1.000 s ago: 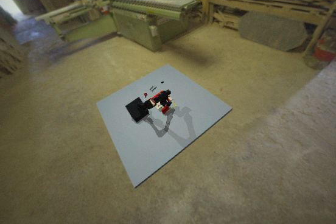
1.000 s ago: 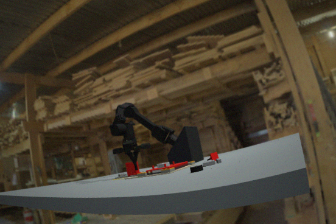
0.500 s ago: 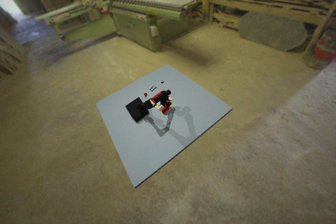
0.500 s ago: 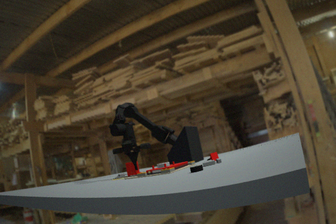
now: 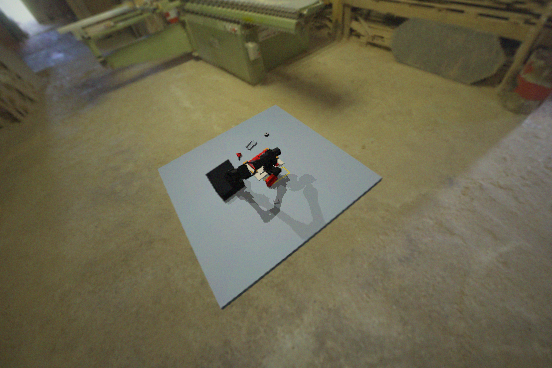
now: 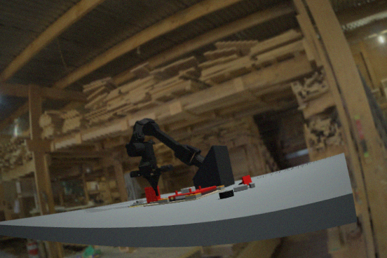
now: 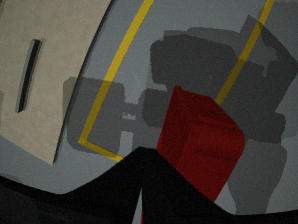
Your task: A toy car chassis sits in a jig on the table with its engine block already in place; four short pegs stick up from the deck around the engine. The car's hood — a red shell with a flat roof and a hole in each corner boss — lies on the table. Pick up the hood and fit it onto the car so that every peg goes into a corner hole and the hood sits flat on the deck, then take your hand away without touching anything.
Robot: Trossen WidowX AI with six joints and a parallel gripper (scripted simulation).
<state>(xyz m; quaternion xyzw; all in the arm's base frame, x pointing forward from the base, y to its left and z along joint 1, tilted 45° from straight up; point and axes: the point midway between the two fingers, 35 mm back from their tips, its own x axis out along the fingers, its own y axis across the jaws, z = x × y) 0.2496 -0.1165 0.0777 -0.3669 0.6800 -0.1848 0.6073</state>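
Right now the red hood is 20 mm to the right of my gripper tip, 20 mm below it and 10 mm behind it. The rest, counted from my gripper tip: white piece 180 mm to the right, 90 mm behind, 40 mm below; black wheel 440 mm to the left, 270 mm ahead, 40 mm below.
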